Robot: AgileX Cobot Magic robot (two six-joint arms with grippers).
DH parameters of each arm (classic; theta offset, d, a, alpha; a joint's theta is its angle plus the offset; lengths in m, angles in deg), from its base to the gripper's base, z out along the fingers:
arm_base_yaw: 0 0.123 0 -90
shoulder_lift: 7.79 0 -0.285 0
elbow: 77.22 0 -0.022 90
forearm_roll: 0 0.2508 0 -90
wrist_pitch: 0 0 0.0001 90
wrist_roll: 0 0.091 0 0
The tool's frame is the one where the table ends.
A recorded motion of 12 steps. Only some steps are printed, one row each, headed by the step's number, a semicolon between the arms.
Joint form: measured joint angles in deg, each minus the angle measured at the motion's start. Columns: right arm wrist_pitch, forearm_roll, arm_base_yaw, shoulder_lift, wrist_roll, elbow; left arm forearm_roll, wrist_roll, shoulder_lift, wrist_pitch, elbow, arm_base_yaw.
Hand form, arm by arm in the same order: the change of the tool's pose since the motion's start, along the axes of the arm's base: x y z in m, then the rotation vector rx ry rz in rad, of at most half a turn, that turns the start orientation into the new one. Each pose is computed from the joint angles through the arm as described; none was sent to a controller.
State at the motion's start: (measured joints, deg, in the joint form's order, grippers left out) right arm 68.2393 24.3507 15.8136 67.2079 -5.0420 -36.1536; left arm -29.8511 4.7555 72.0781 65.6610 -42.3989 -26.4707
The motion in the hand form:
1: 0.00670 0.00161 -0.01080 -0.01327 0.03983 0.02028; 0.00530 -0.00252 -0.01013 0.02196 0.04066 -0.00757
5: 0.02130 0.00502 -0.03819 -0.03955 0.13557 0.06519; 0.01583 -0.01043 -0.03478 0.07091 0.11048 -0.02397
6: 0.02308 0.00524 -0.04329 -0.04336 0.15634 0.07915; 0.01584 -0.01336 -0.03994 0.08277 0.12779 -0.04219
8: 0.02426 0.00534 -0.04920 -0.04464 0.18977 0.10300; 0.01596 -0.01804 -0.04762 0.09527 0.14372 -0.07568
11: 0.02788 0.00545 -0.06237 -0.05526 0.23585 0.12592; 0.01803 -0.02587 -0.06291 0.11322 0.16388 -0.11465
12: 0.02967 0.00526 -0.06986 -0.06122 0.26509 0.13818; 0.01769 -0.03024 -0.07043 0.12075 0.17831 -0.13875
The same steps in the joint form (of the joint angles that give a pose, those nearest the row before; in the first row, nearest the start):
1: -0.80 -0.06 0.00 3.61 -1.55 0.12; 0.06 0.51 2.98 -0.11 0.00 0.00
5: -2.81 -0.06 -0.06 12.49 -5.16 0.11; 0.34 1.26 9.74 -1.95 0.00 -0.92
6: -2.87 -0.11 -0.11 14.09 -6.07 0.12; 0.46 1.55 11.12 -2.01 0.00 -1.66
8: -2.35 -0.11 -0.23 16.04 -7.50 0.11; 0.52 2.58 13.12 -2.46 0.00 -2.81
11: -3.04 -0.34 -0.34 19.88 -9.17 0.23; 0.29 4.24 16.96 -4.30 0.00 -4.41
12: -3.27 -0.52 -0.46 22.12 -10.03 0.23; 0.00 5.16 18.85 -4.93 0.00 -5.39

